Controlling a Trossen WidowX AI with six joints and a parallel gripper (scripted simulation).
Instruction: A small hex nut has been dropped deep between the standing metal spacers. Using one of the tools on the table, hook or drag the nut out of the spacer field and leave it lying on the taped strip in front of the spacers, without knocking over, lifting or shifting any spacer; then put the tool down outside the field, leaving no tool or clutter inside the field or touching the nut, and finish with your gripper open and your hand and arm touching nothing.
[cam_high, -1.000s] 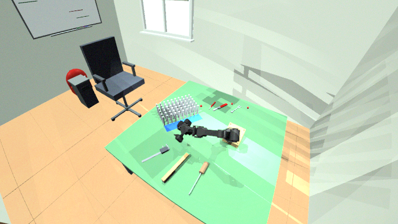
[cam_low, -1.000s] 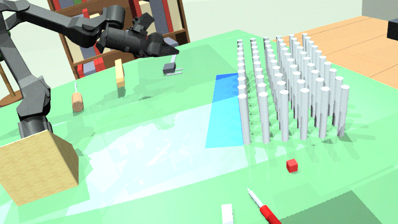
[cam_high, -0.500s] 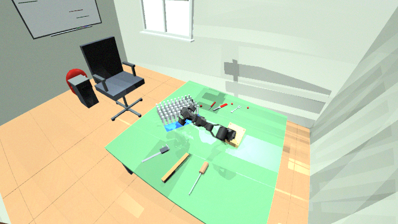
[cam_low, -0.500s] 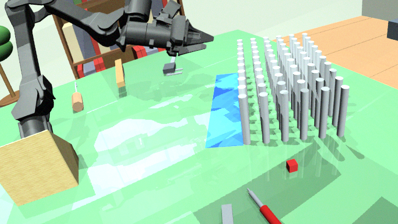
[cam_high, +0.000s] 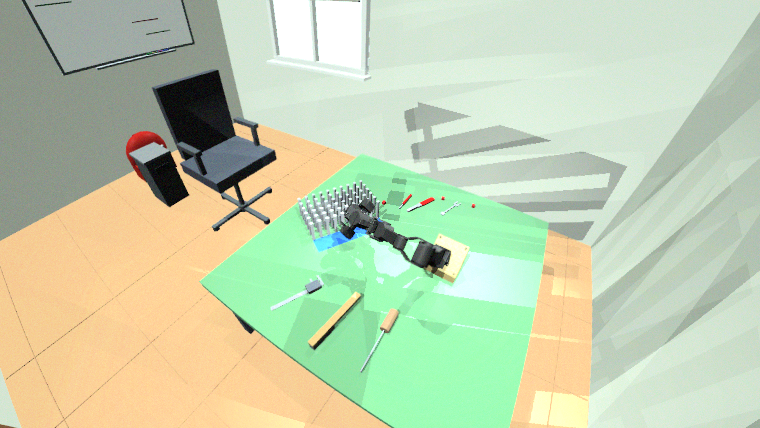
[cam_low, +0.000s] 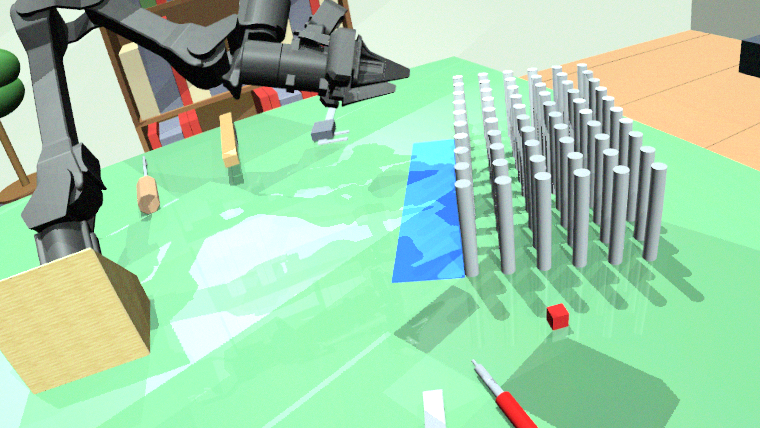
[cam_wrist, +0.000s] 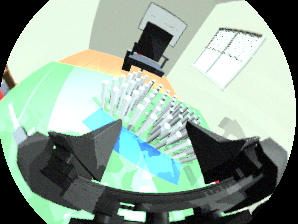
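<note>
My gripper tip is 34 cm past the hook tool, 43 cm to the right of it and 15 cm above it. From my gripper tip the other things lie so: red-handled screwdriver (16 cm behind, 36 cm to the right, 15 cm below); then blue taped strip (3 cm to the right, 16 cm below); then small hex nut (15 cm ahead, 9 cm to the right, 16 cm below).
</note>
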